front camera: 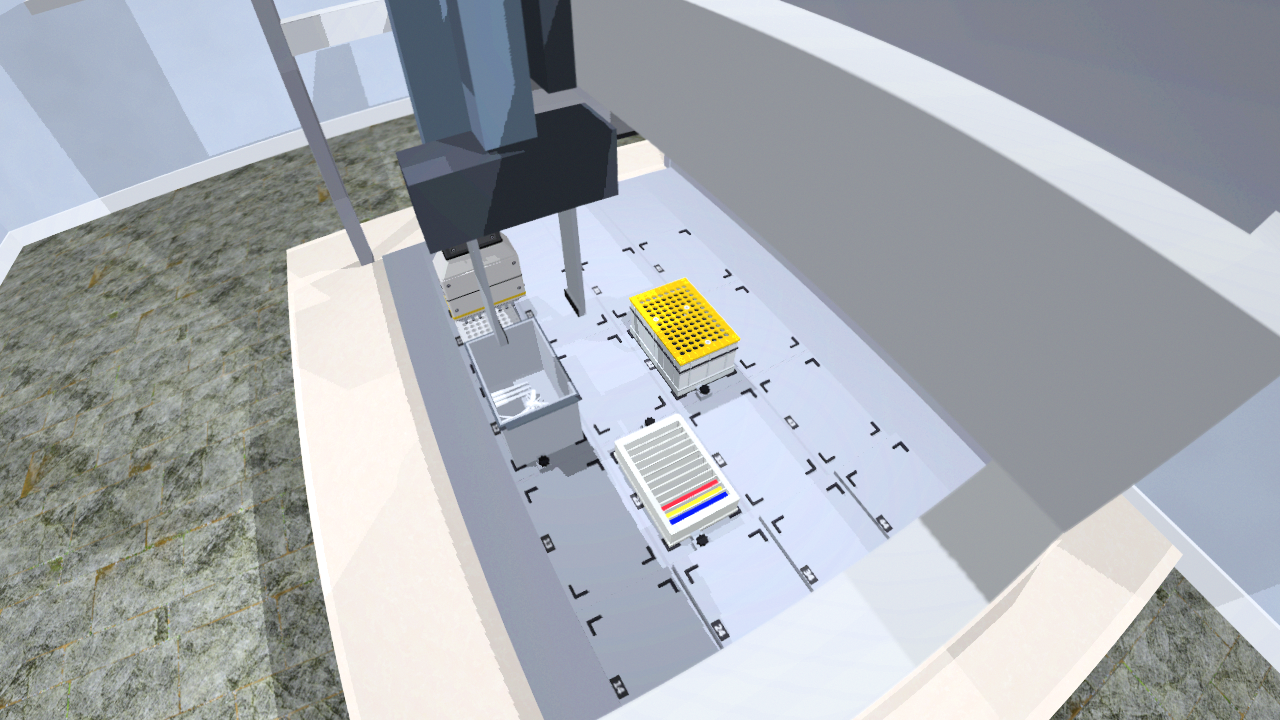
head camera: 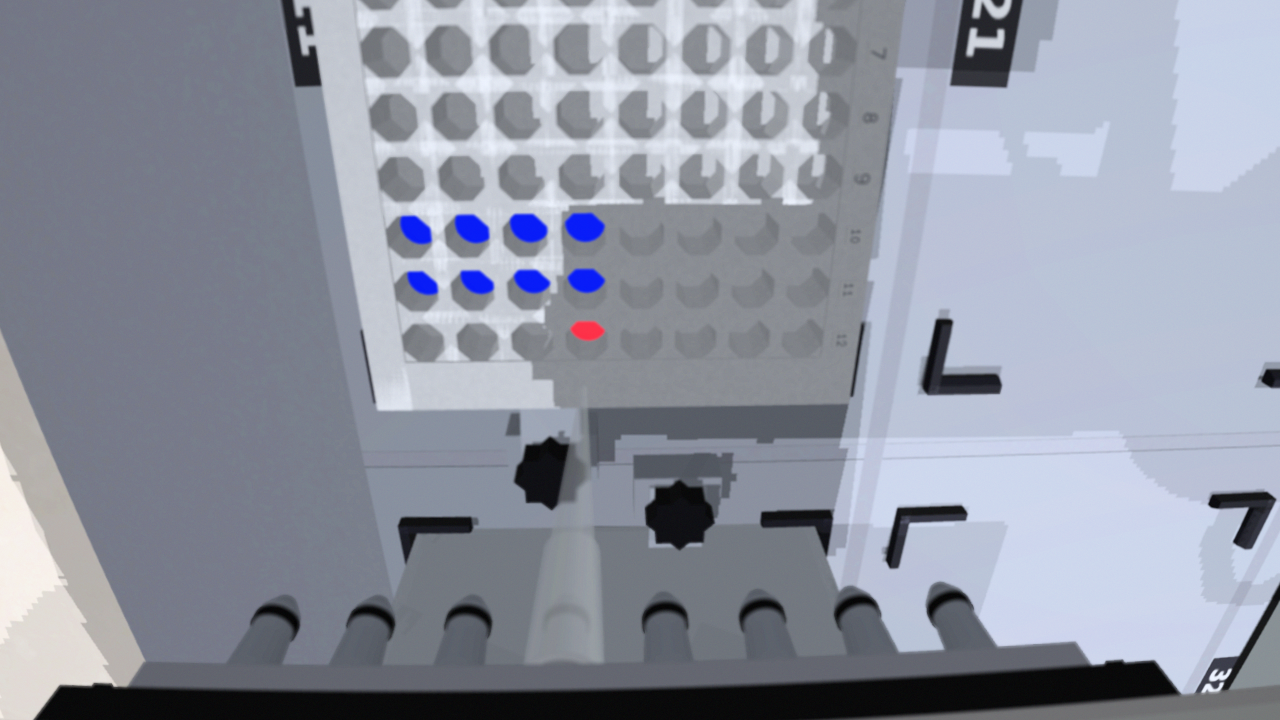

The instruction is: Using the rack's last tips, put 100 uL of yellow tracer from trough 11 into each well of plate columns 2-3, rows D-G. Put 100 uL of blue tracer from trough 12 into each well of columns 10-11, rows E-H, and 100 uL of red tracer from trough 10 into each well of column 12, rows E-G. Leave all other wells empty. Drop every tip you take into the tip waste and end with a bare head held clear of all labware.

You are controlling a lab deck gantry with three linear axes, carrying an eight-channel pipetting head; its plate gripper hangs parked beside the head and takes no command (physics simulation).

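Note:
The plate [head camera: 698,385] [front camera: 487,325] shows blue in rows E-H of columns 10 and 11, and red in E12; F12 and G12 look empty. Columns 2-3 are outside the head view. The pipetting head [front camera: 483,277] is above the plate. One clear tip [head camera: 570,573] is on its fourth nozzle from the left, with no colour visible in it; the other seven nozzles are bare. The parked gripper [front camera: 537,326] is open and empty. The yellow tip rack [front camera: 726,337] shows three white tips. The trough block [front camera: 640,486] holds red, yellow and blue strips. The tip waste [front camera: 547,440] holds loose tips.
Dark knobs [head camera: 679,514] [head camera: 543,472] stand off the plate's column-12 edge. Corner brackets [head camera: 962,383] mark deck positions. A broad pale gantry beam [front camera: 850,223] blocks the upper right of the front view. The waste bin adjoins the plate.

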